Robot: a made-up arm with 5 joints.
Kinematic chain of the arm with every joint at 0, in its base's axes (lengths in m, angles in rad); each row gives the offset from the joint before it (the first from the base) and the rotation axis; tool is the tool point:
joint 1: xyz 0 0 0.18 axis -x
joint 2: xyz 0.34 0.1 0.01 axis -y
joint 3: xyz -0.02 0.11 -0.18 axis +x
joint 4: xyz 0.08 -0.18 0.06 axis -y
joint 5: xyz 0 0 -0.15 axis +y
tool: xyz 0 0.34 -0.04
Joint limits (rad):
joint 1: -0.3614..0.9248
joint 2: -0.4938..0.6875
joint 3: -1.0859..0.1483
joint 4: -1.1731..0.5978
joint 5: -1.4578..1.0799
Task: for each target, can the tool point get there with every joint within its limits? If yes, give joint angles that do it. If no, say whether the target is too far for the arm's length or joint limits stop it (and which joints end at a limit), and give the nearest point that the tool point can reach.
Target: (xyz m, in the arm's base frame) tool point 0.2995 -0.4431 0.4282
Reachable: no: joint limits stop it (at a limit: joint 1, joint 3) | nearest point 0.2684 -0.1923 -0.1775 | short by 0.656 m
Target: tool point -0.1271 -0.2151 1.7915
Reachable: no: too far | nearest point 0.1823 0.3592 0.2599 | short by 1.665 m
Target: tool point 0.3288 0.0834 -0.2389
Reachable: yes | joints 0.3414 -0.0118 -0.9025 -0.4492 -0.4087
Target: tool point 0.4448 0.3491 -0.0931
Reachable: yes | joints -0.2193 0.1696 -0.5706 0.0836 0.8837
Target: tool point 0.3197 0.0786 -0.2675
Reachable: yes | joints 0.7466 0.1523 -0.0917 -0.6902 0.0789
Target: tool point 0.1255 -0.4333 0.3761
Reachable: no: joint limits stop it (at a limit: joint 1, joint 2, joint 3) | nearest point 0.1795 -0.1639 -0.1601 | short by 0.602 m
